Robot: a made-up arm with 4 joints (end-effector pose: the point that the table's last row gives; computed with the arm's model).
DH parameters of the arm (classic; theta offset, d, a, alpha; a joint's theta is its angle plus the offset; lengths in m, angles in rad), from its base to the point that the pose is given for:
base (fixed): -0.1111 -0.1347 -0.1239 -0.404
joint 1: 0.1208 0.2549 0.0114 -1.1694
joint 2: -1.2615 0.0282 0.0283 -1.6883
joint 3: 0 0.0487 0.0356 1.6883
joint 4: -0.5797 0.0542 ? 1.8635
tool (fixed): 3.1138 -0.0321 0 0
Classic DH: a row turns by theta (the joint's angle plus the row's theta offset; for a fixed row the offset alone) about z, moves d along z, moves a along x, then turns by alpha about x.
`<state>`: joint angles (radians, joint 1 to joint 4).
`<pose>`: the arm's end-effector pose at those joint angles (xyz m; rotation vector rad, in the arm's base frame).
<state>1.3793 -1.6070 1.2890 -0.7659</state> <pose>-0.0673 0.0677 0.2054 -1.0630 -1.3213 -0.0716</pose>
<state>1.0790 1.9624 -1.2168 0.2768</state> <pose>-0.2062 0.0861 0.0961 -1.3588 0.6559 -0.8058</pose>
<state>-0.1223 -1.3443 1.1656 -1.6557</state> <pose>-0.1836 0.0994 0.1921 -1.4504 0.0541 -1.7833</pose>
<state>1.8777 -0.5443 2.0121 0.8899</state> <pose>-0.0808 0.2021 0.1562 0.9823 -1.8492 1.3852</pose>
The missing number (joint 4, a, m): -0.0273
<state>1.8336 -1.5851 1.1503 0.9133</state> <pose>-0.1024 0.1013 0.2115 -0.0743 -2.9879 0.7000</pose>
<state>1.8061 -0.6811 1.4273 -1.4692</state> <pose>-0.0317 0.1775 0.1618 -1.4568 -0.7207 0.9292</pose>
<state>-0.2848 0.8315 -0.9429 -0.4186</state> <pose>-0.0346 0.1918 0.0226 1.3029 0.3854 -1.8449</pose>
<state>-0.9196 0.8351 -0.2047 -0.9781</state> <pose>0.0420 0.0885 0.1068 -2.6872 0.7225 1.3975</pose>
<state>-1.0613 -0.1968 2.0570 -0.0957</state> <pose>-0.1183 0.0261 0.1829 -1.6632 -0.3453 -0.7993</pose>
